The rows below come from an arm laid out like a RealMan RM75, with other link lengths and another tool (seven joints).
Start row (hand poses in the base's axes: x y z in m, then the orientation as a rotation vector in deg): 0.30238 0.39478 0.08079 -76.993 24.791 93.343
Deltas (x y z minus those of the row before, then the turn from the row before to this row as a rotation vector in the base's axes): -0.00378 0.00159 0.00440 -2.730 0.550 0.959; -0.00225 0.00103 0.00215 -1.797 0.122 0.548; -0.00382 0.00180 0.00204 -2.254 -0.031 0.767; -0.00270 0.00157 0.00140 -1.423 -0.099 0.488; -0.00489 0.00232 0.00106 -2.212 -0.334 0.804; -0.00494 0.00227 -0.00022 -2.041 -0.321 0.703; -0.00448 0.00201 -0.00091 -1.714 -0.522 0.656; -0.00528 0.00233 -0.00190 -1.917 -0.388 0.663; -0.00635 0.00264 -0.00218 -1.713 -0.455 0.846; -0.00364 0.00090 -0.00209 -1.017 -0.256 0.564; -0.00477 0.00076 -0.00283 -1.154 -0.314 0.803; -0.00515 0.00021 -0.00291 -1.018 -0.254 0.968; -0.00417 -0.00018 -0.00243 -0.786 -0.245 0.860; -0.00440 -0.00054 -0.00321 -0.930 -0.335 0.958
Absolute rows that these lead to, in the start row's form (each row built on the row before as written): 0.29860 0.39637 0.08519 -78.997 26.916 94.471; 0.29635 0.39740 0.08734 -80.462 28.239 94.948; 0.29253 0.39920 0.08938 -82.478 29.756 95.447; 0.28983 0.40077 0.09078 -83.815 30.673 95.689; 0.28494 0.40309 0.09184 -86.056 31.978 95.932; 0.28000 0.40536 0.09162 -88.117 33.208 96.090; 0.27552 0.40737 0.09071 -90.076 34.069 96.035; 0.27024 0.40970 0.08881 -92.084 35.185 96.069; 0.26389 0.41234 0.08663 -94.104 35.952 96.165; 0.26025 0.41324 0.08454 -95.330 36.370 96.270; 0.25548 0.41400 0.08171 -96.836 36.713 96.473; 0.25033 0.41421 0.07880 -98.303 36.832 96.846; 0.24616 0.41403 0.07637 -99.541 36.813 97.159; 0.24176 0.41349 0.07316 -101.007 36.812 97.438
